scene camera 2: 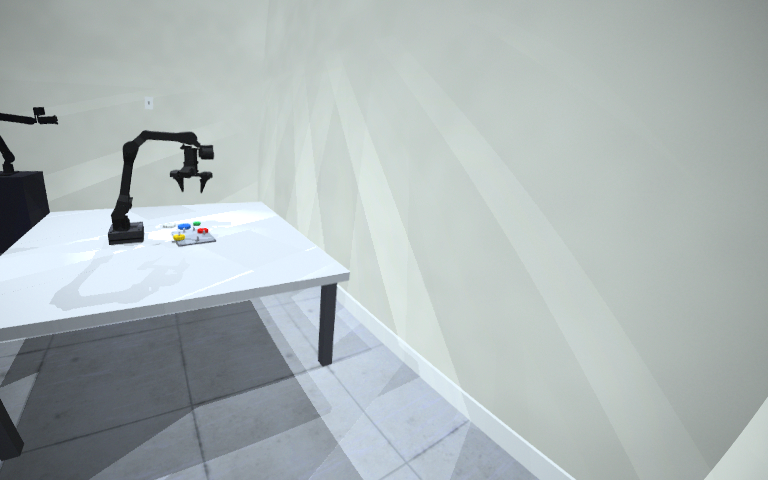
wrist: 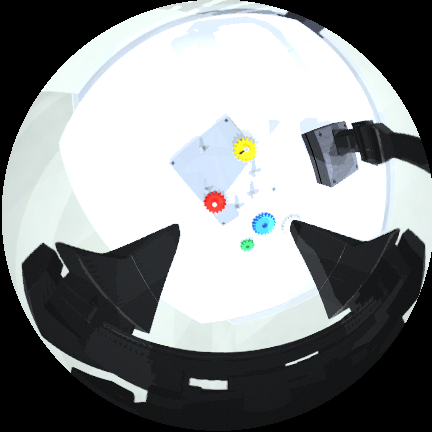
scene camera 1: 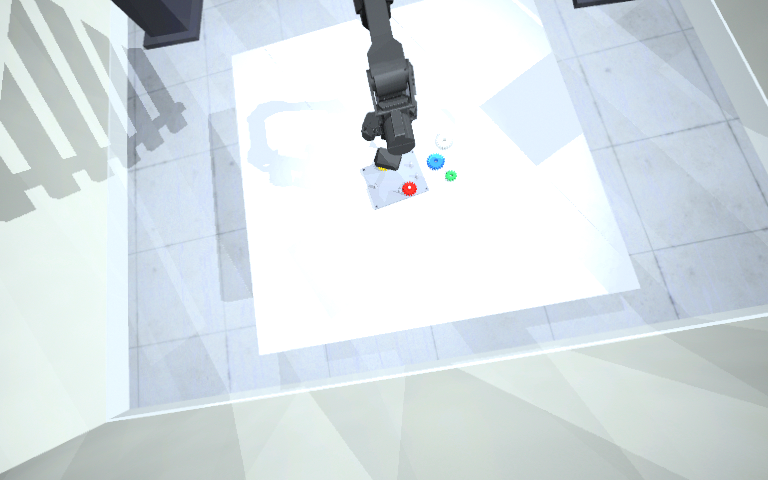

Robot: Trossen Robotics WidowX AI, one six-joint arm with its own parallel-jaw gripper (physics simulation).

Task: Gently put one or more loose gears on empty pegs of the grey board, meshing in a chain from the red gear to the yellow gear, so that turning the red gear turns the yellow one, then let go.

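Places are measured from the arm's base along level axes (x ahead, y left, z up), in centimetres.
Pixels of known places: gripper, fingertip midpoint: [scene camera 2: 192, 192] [wrist: 236, 227]; arm's base, origin of the base link: [scene camera 2: 121, 229] [wrist: 341, 141].
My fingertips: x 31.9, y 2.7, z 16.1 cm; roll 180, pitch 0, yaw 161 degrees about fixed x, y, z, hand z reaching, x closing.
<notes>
For each thing: its middle in the pictures, then the offset to it from my fingertips. "spot": a spot on its surface instead. Level surfaces: height alone.
- grey board, body centre: [wrist: 226, 172] [scene camera 1: 394, 177] [scene camera 2: 191, 234] dx -1.0, dy -2.4, dz -20.1 cm
- red gear, surface spot: [wrist: 215, 202] [scene camera 1: 408, 186] [scene camera 2: 201, 228] spot: dx +3.6, dy +2.8, dz -18.7 cm
- yellow gear, surface spot: [wrist: 245, 149] [scene camera 1: 383, 162] [scene camera 2: 179, 234] spot: dx -6.4, dy -5.8, dz -18.6 cm
- blue gear, body centre: [wrist: 263, 223] [scene camera 1: 435, 161] [scene camera 2: 184, 226] dx -5.8, dy +13.3, dz -20.8 cm
- smaller green gear, body centre: [wrist: 246, 244] [scene camera 1: 451, 176] [scene camera 2: 196, 223] dx +0.3, dy +18.3, dz -20.8 cm
- white gear, body centre: [wrist: 291, 225] [scene camera 1: 444, 140] [scene camera 2: 169, 225] dx -13.8, dy +17.1, dz -20.8 cm
- white table, its level: dz -21.7 cm
The grey board [scene camera 1: 390, 195] [scene camera 2: 206, 241] [wrist: 187, 167] lies on the table with several bare pegs. The red gear [scene camera 1: 409, 188] [scene camera 2: 202, 230] [wrist: 215, 202] and the yellow gear [scene camera 1: 382, 168] [scene camera 2: 178, 237] [wrist: 245, 149] sit on it, apart. Loose beside the board lie a blue gear [scene camera 1: 435, 161] [scene camera 2: 184, 226] [wrist: 263, 224], a smaller green gear [scene camera 1: 450, 175] [scene camera 2: 196, 223] [wrist: 247, 244] and a white gear [scene camera 1: 443, 141] [scene camera 2: 168, 225] [wrist: 289, 223], faint against the table. My gripper [scene camera 2: 192, 191] [wrist: 236, 227] is open and empty, pointing down high above the table; the arm hides its fingertips in scene camera 1.
The white table [scene camera 1: 441, 254] [scene camera 2: 249, 271] carries the board and gears. The arm's base [scene camera 2: 125, 233] [wrist: 332, 155] stands on it near the board. Another arm [scene camera 2: 16, 118] stands on a dark block [scene camera 2: 22, 195] at the far left of scene camera 2.
</notes>
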